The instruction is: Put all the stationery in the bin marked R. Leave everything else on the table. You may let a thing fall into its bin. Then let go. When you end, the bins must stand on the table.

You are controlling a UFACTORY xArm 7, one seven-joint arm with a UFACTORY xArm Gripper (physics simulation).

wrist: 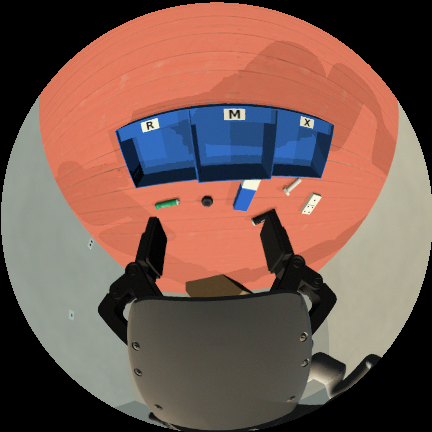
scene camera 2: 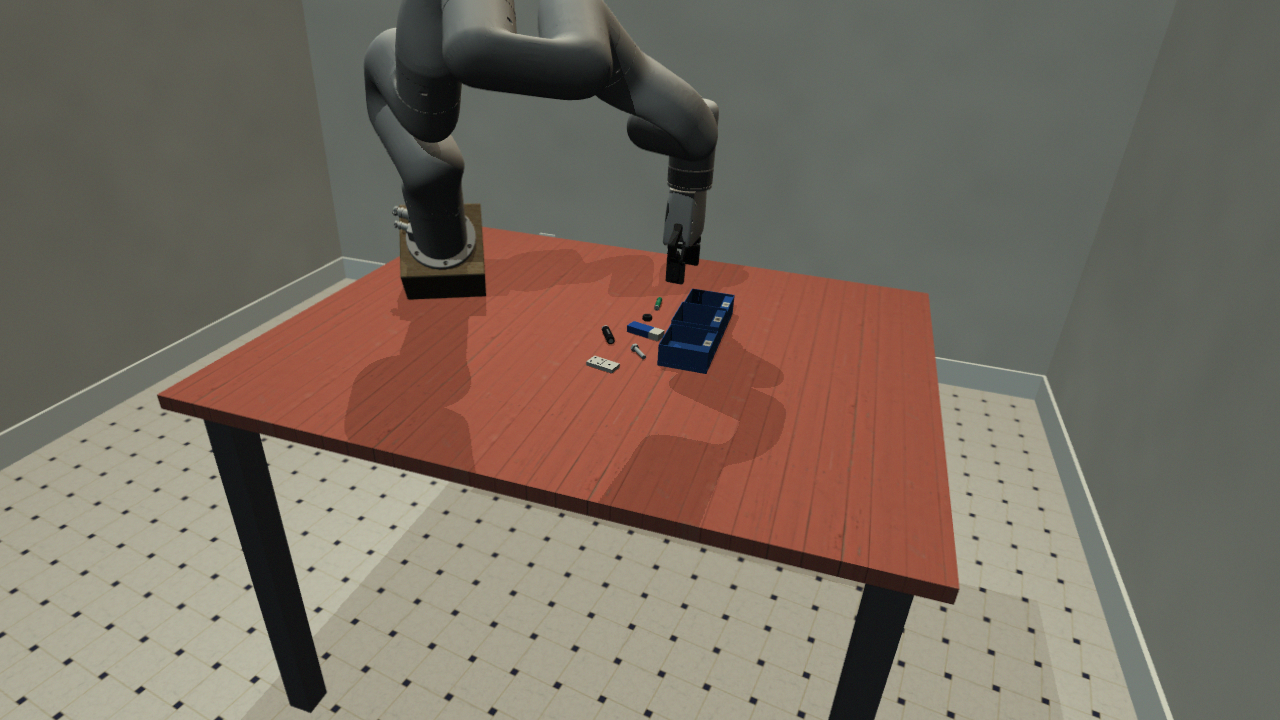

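Pixels of known places: gripper, fingertip midpoint: (wrist: 212, 225) (scene camera 2: 682, 273); arm's base, link origin: (scene camera 2: 441, 239).
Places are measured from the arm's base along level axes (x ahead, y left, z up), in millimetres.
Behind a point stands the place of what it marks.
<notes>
A blue eraser with a white end (scene camera 2: 644, 330) @(y -85, x 392, z -112 mm) (wrist: 245, 195) @(y -73, x 393, z -112 mm) lies flat on the table, its white end close to the front wall of the middle bin, M. Bin R (scene camera 2: 713, 296) @(y 52, x 513, z -95 mm) (wrist: 175, 131) @(y -8, x 512, z -118 mm) is the far compartment of the blue bin row in the scene view and the left one in the wrist view. No object shows inside it. My gripper (scene camera 2: 683, 270) @(y -36, x 451, z -17 mm) (wrist: 212, 225) @(y -36, x 451, z -17 mm) is open and empty, above the table on the loose objects' side of the bins. One finger partly hides a black cylinder, which looks like a battery (scene camera 2: 607, 334) @(y -112, x 329, z -112 mm) (wrist: 258, 220) @(y -90, x 329, z -112 mm).
A green cylinder, perhaps a battery (scene camera 2: 657, 303) @(y 43, x 406, z -115 mm) (wrist: 166, 204) @(y 52, x 408, z -115 mm), a small black nut-like piece (scene camera 2: 647, 317) @(y -19, x 392, z -117 mm) (wrist: 207, 201) @(y -13, x 393, z -116 mm), a bolt (scene camera 2: 638, 351) @(y -157, x 389, z -117 mm) (wrist: 292, 186) @(y -153, x 390, z -116 mm) and a white domino (scene camera 2: 602, 363) @(y -210, x 335, z -116 mm) (wrist: 311, 204) @(y -204, x 336, z -117 mm) lie near the bins. Bin X (scene camera 2: 684, 355) @(y -193, x 468, z -98 mm) adjoins M.
</notes>
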